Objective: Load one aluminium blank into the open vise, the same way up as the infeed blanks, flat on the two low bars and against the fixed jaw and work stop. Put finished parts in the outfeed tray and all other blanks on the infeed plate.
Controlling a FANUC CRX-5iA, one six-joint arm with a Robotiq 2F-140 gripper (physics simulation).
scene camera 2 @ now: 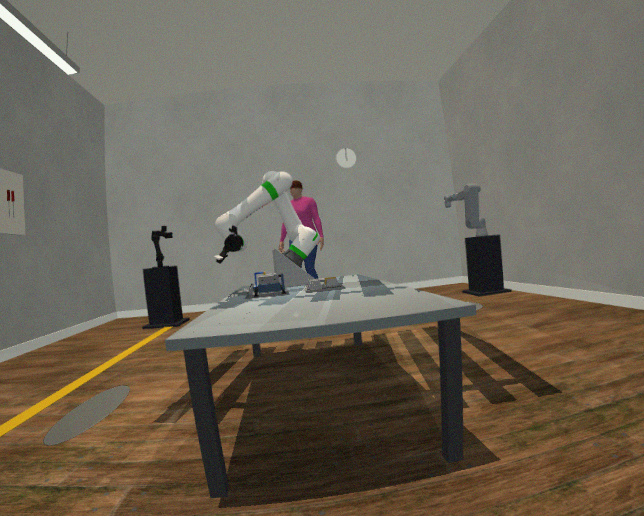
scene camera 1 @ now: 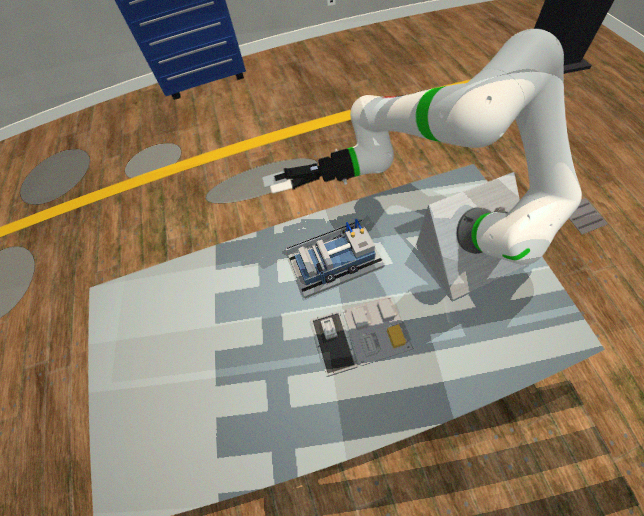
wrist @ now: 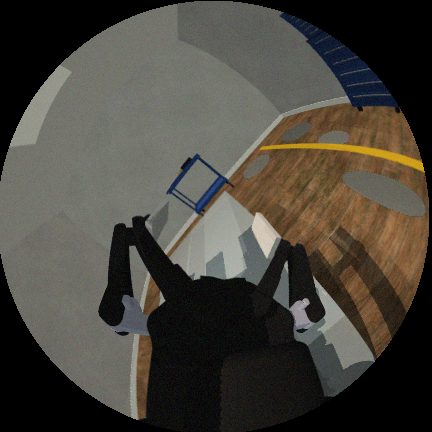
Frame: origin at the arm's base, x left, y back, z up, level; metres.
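Where they show: gripper, between the fingertips: [scene camera 2: 222, 245] [scene camera 1: 267, 186] [wrist: 211, 215]; arm's base, origin of its link: [scene camera 2: 290, 261] [scene camera 1: 476, 230].
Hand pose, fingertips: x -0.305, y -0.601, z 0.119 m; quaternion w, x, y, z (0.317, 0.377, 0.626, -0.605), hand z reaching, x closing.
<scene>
Each offset is from my fingertips to the top centre of the thing.
The blue vise @[dx +0.187, dy +0.150, dz -0.165 m] [scene camera 1: 335, 262] [scene camera 2: 269, 284] stands on the table with pale jaw blocks; its low bars and any contents are too small to make out. Beside it in scene camera 1, the grey infeed plate @[dx +0.472, dy +0.203, dz -0.257 m] [scene camera 1: 382, 354] carries two pale blocks, one on the left [scene camera 1: 359, 317] and one on the right [scene camera 1: 387, 309]. A small grey piece @[dx +0.517, dy +0.161, dz -0.222 m] [scene camera 1: 369, 342] and a yellow block @[dx +0.518, dy +0.251, dz -0.221 m] [scene camera 1: 396, 335] also lie there. The black outfeed tray [scene camera 1: 337, 353] adjoins the plate and holds one pale part @[dx +0.426, dy +0.058, dz -0.224 m] [scene camera 1: 328, 326]. My gripper [scene camera 1: 275, 183] [scene camera 2: 219, 259] [wrist: 211, 215] is open and empty, high beyond the table's edge on the vise's side.
The angled grey arm mount [scene camera 1: 456, 252] stands at the table's right in scene camera 1. A blue drawer cabinet [scene camera 1: 185, 43] stands by the wall. A person in pink [scene camera 2: 306, 212] stands behind the arm. A blue cart [wrist: 213, 192] shows beyond the table in the wrist view.
</scene>
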